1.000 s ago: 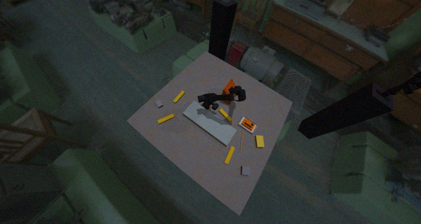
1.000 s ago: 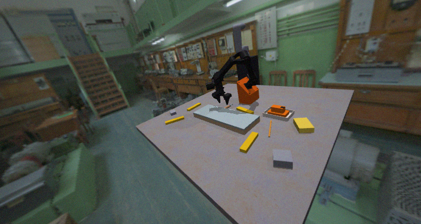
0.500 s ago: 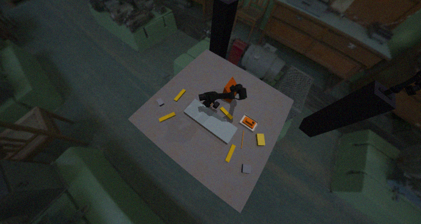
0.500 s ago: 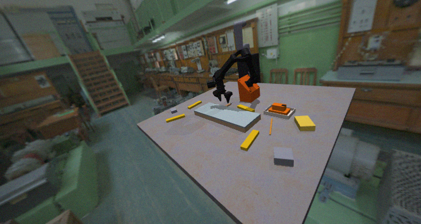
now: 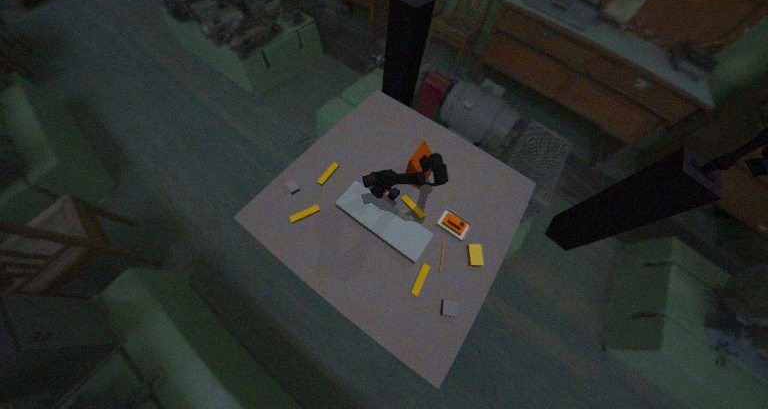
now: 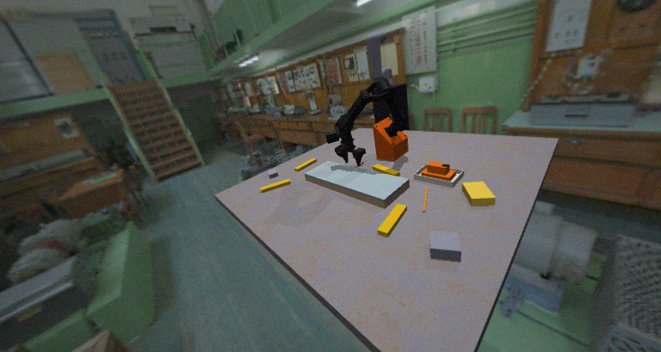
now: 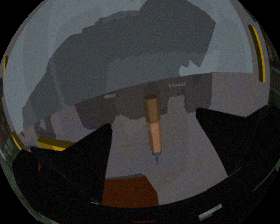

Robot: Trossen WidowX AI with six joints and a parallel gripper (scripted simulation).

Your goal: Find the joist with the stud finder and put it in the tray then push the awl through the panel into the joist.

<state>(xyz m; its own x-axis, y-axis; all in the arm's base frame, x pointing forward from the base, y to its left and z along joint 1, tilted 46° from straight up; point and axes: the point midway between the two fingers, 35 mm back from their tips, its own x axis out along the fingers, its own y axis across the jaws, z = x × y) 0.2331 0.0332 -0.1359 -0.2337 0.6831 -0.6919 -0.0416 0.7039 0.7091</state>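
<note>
My gripper tip is now 6 cm past the awl and 2 cm above it. The rest, counted from my gripper tip: stud finder 14 cm behind, 43 cm to the left, 2 cm above; then thin orange stick 4 cm ahead, 46 cm to the left, 2 cm below; then tray 13 cm behind, 41 cm to the left, 1 cm below.
</note>
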